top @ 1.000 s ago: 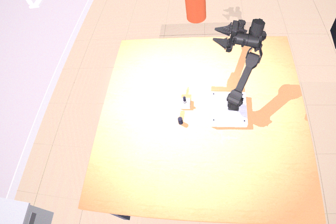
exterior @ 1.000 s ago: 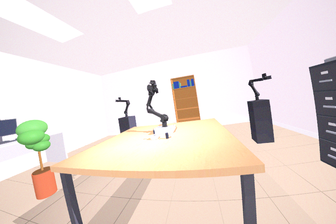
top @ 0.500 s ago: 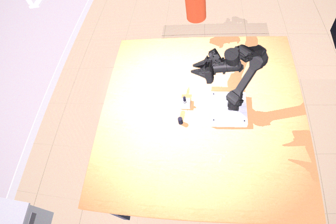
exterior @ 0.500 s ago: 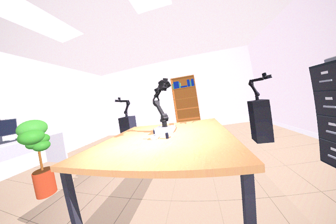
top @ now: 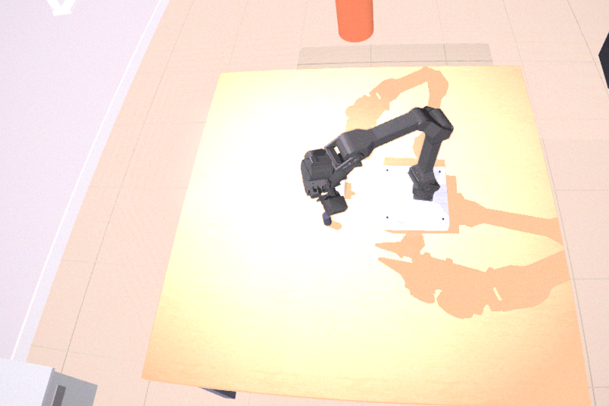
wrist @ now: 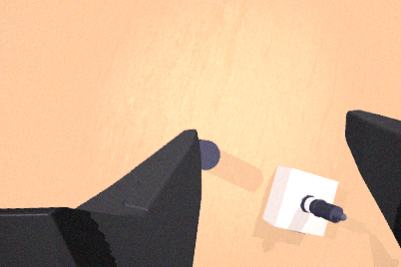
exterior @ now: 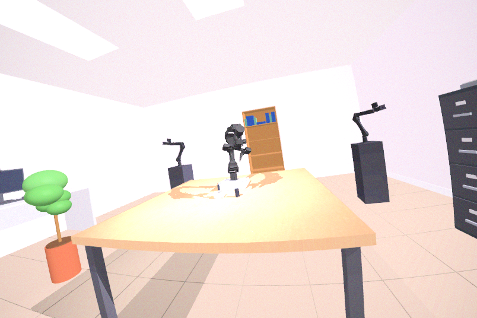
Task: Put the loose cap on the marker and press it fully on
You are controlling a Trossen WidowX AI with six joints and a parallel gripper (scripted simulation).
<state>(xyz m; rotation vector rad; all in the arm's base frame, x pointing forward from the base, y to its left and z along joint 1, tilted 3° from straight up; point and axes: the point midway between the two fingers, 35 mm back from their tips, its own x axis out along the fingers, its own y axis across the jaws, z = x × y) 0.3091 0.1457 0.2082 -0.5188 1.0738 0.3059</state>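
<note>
Now: gripper tip 21 cm above the marker cap, 3 cm to the left of it and 1 cm past it.
</note>
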